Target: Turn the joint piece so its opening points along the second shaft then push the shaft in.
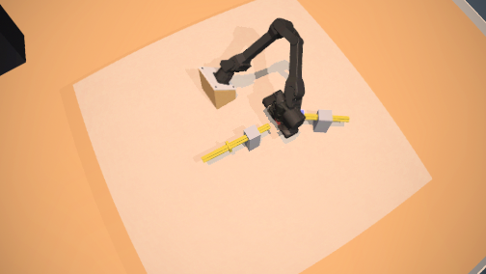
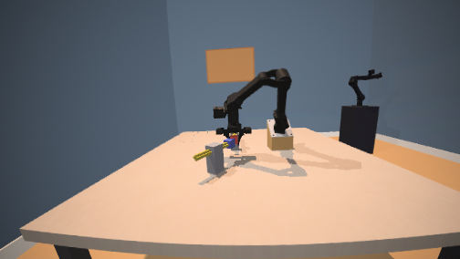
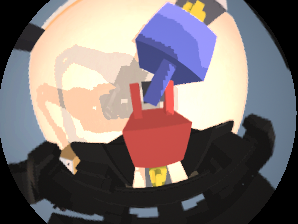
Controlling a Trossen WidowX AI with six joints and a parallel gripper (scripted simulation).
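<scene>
Now: gripper tip 4 cm below the red joint piece and 2 cm to the right of it.
</scene>
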